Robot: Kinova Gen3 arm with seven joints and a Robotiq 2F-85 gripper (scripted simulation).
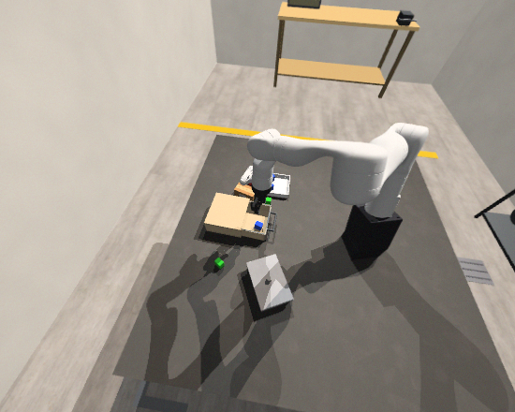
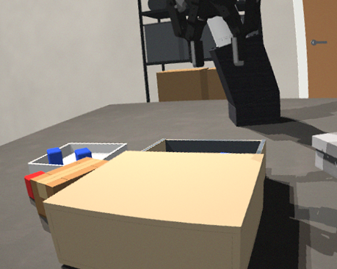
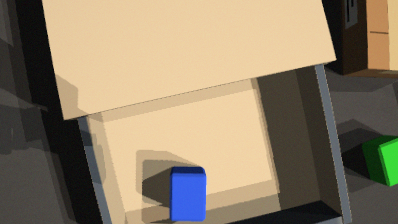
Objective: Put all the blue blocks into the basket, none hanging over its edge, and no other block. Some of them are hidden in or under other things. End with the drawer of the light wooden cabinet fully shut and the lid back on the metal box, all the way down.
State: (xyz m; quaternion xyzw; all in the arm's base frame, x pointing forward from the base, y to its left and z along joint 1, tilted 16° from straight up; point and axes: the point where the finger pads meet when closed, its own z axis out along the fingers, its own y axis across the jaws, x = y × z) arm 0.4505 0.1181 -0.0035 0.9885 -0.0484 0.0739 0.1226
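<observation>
Right now the drawer is 3 cm ahead of my hand, 2 cm to the right of it and 16 cm below it. Round my hand: light wooden cabinet (9 cm ahead, 1 cm to the right, 16 cm below); then lid (12 cm behind, 23 cm to the left, 14 cm below); then brown box (13 cm ahead, 17 cm to the right, 15 cm below).
</observation>
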